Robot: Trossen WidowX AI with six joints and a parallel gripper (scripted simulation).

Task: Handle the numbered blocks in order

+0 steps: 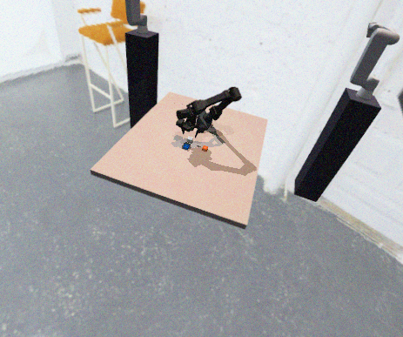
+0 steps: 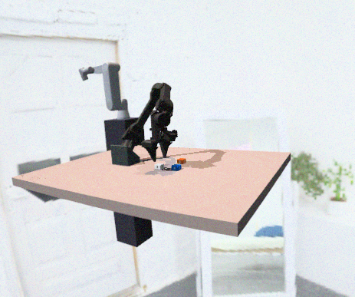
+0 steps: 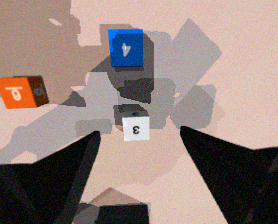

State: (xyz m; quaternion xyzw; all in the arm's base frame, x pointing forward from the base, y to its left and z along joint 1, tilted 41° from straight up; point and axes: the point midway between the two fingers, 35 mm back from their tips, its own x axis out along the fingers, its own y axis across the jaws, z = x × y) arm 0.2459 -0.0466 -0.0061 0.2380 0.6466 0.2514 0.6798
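My gripper tip is 3 cm above the white block and 1 cm past it. Round my gripper tip: blue block: 8 cm ahead, 3 cm below, 1 cm to the left; orange block: 13 cm to the left, 4 cm ahead, 3 cm below.
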